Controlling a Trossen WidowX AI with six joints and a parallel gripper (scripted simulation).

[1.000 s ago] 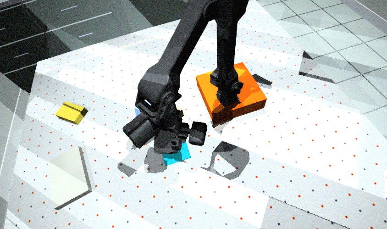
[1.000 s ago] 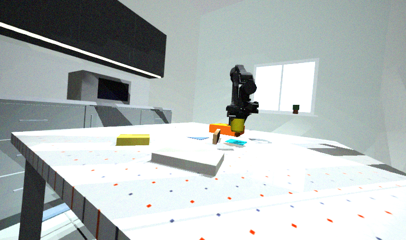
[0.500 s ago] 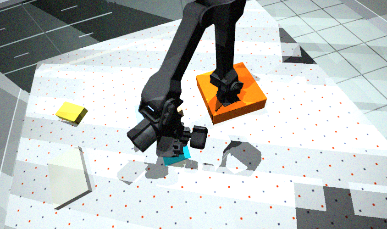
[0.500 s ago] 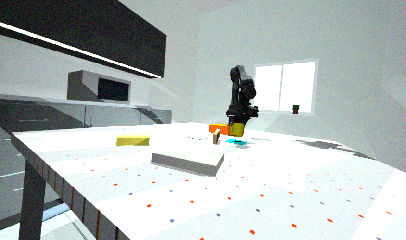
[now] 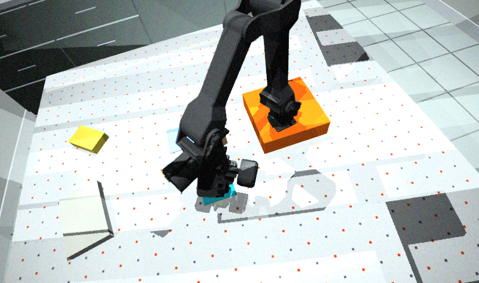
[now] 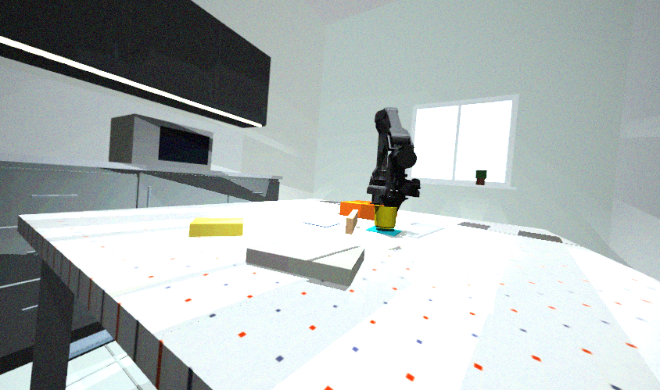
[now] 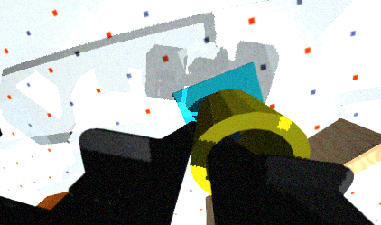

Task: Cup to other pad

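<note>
My gripper tip is now 2 cm short of the yellow cup and 2 cm to the left of it. From my gripper tip the other things lie so: blue marble 2 cm ahead, 4 cm to the right, 2 cm below; cyan pad 2 cm ahead, 2 cm to the right, 5 cm below; wooden bar 4 cm ahead, 12 cm to the right, 3 cm below.
</note>
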